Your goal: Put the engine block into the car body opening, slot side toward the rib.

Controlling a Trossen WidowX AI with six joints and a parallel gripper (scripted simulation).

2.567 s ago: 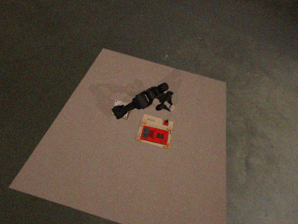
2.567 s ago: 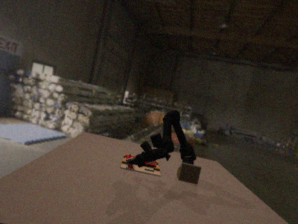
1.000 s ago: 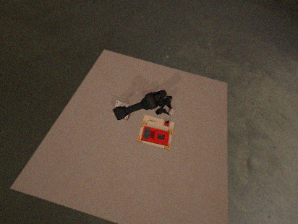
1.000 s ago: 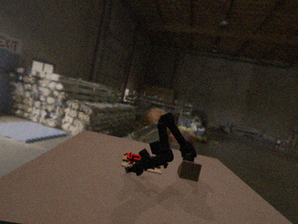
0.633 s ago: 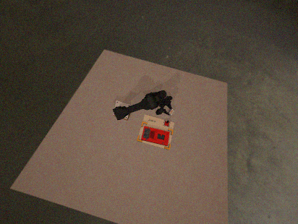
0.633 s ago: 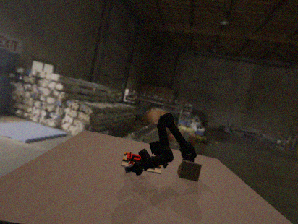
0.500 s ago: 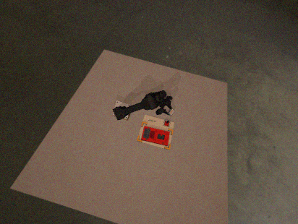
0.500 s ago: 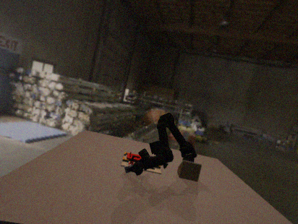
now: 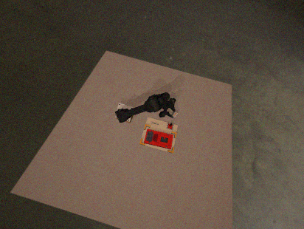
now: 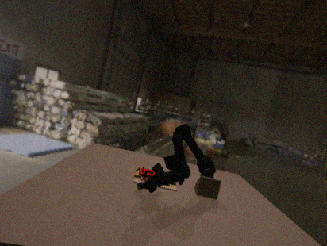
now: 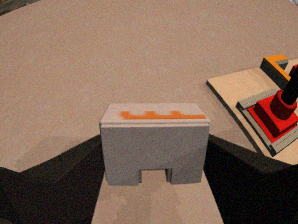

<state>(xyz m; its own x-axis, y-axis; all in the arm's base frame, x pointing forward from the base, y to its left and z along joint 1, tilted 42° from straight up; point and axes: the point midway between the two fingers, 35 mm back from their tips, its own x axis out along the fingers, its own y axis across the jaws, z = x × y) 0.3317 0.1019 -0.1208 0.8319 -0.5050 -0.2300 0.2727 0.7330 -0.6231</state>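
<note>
Now: the dark post 10 cm to the right of my gripper tip and 1 cm above it. From my gripper tip the other things lie so: engine block: 1 cm behind.
</note>
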